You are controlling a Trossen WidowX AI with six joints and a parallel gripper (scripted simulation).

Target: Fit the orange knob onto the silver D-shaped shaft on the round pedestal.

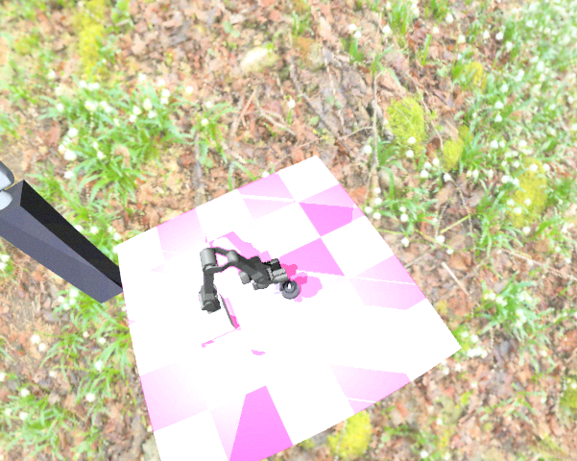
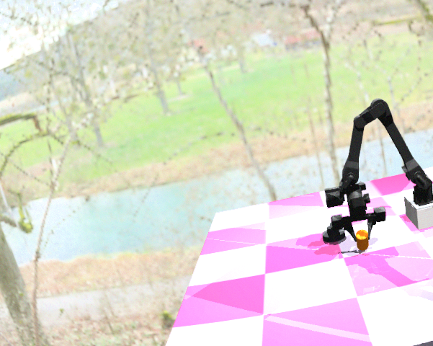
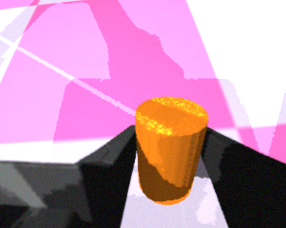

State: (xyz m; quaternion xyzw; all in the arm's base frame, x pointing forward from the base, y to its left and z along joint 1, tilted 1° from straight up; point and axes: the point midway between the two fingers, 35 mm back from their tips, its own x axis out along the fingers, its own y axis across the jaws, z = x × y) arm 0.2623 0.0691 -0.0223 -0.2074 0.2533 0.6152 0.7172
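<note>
The orange knob lies 1 cm to the right of my gripper tip and 1 cm above it. Round my gripper tip: round pedestal (18 cm to the right, 7 cm ahead, 1 cm below).
</note>
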